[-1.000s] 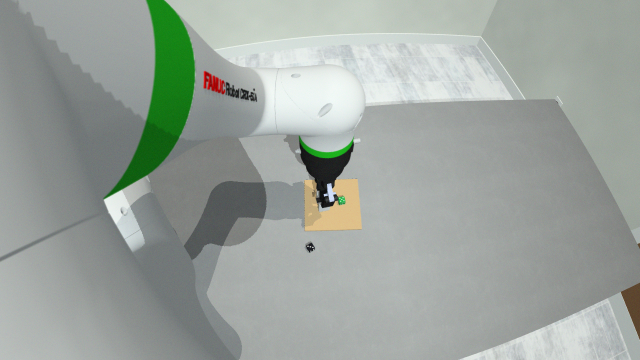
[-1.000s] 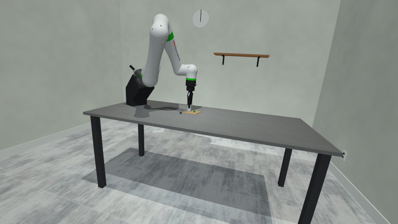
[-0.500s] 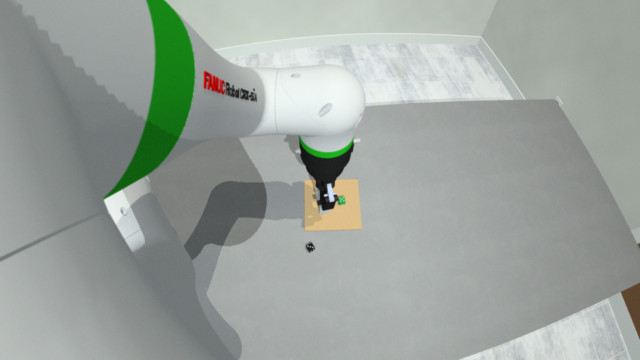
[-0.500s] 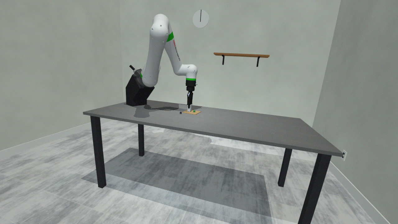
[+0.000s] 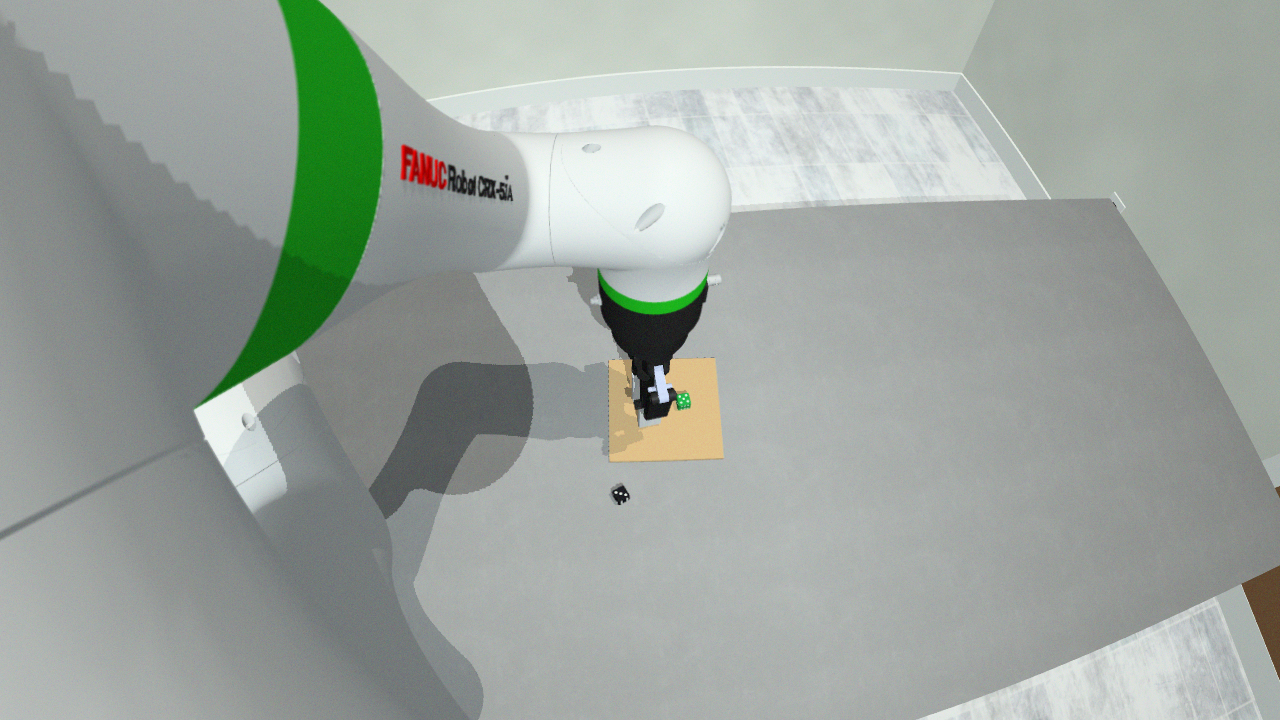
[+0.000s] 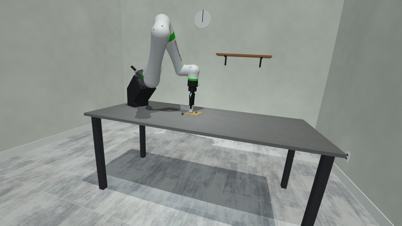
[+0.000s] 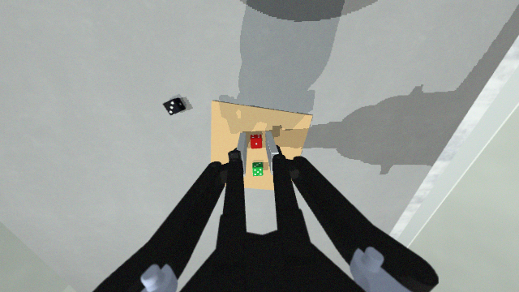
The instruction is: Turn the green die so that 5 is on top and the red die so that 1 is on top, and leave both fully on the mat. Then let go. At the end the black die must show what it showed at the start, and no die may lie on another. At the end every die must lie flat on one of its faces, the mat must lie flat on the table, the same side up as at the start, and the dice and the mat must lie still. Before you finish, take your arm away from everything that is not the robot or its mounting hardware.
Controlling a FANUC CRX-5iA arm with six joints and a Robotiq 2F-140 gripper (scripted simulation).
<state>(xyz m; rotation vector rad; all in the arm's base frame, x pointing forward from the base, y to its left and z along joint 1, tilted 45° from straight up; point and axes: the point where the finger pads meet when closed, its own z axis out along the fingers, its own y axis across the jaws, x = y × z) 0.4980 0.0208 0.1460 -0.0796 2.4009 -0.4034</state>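
Now: the red die 3 cm below my hand. Round my hand: green die: 5 cm ahead, 3 cm below; tan mat: 4 cm below, 2 cm ahead; black die: 10 cm to the right, 6 cm behind, 3 cm below.
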